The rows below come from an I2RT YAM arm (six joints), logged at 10 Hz.
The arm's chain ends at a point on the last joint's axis. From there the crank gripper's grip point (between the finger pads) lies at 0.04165 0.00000 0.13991 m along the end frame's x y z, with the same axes.
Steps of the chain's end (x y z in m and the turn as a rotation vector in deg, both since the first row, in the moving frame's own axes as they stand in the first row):
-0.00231, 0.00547, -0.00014, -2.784, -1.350, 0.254
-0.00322, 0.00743, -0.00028, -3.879, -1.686, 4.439
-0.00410, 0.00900, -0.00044, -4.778, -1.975, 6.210
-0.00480, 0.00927, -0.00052, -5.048, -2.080, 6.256
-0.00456, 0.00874, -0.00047, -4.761, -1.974, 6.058
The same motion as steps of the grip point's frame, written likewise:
-0.00563, 0.01247, 0.00063, -2.784, -1.350, 0.254
-0.00784, 0.01999, 0.00045, -3.879, -1.686, 4.439
-0.00981, 0.02493, 0.00023, -4.778, -1.975, 6.210
-0.01081, 0.02588, 0.00015, -5.048, -2.080, 6.256
-0.01024, 0.02452, 0.00021, -4.761, -1.974, 6.058

